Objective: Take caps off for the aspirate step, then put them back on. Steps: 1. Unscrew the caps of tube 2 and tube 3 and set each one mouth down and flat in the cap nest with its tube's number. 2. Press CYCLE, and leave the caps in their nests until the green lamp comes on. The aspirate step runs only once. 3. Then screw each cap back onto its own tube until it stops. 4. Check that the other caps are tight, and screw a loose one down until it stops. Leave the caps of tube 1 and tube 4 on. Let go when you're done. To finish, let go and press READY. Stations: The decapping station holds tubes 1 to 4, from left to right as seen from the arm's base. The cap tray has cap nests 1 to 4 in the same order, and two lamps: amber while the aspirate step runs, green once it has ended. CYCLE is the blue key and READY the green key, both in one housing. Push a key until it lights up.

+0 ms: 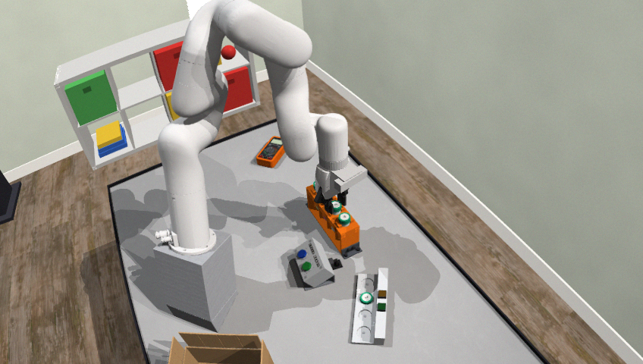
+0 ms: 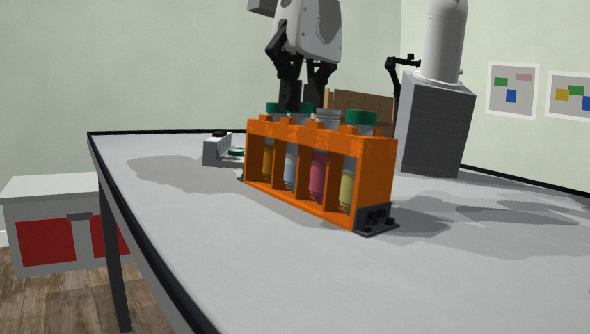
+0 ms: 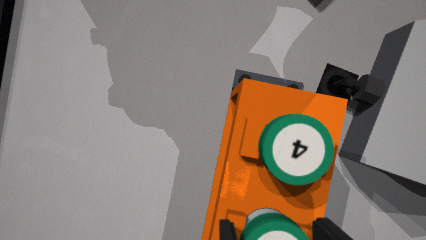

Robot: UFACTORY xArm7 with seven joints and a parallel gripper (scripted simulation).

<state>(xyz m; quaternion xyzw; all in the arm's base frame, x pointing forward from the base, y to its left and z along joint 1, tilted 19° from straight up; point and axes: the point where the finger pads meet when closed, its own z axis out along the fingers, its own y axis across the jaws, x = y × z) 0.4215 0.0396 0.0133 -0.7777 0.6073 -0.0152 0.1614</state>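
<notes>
Now: hand 10 mm above the cap 3. Round my hand: cap 4 (50 mm to the right, 20 mm below); then tube 3 threaded neck (20 mm below); then cap 1 (10 mm behind, 100 mm to the left, 20 mm below).
</notes>
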